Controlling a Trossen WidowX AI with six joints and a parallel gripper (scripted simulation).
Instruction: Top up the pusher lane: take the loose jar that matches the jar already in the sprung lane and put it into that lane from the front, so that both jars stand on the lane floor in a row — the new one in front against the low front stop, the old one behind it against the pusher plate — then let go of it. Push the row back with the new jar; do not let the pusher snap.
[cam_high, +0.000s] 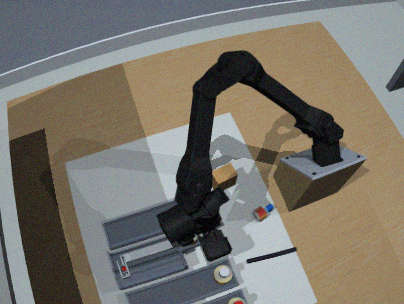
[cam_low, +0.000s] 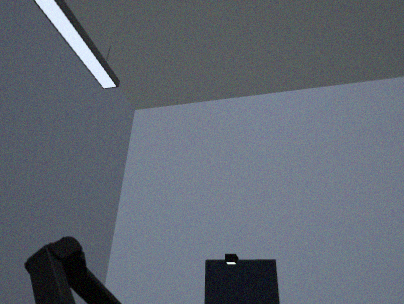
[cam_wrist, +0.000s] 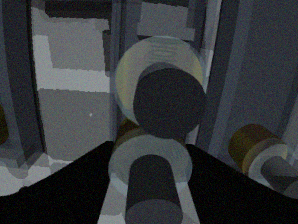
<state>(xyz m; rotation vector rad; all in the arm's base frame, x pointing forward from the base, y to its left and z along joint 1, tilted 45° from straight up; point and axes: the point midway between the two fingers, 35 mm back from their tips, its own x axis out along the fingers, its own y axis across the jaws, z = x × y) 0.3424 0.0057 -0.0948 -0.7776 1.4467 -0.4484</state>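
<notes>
My gripper tip is now 140 mm short of the grey lane rack, 40 mm to the right of it and 20 mm above it. From my gripper tip the other things lie so: red mark: 220 mm ahead, 70 mm to the left, 40 mm above; then white pusher plate: 140 mm ahead, 50 mm to the left, 10 mm above; then black rod: 160 mm behind, 100 mm to the left, 30 mm below.
</notes>
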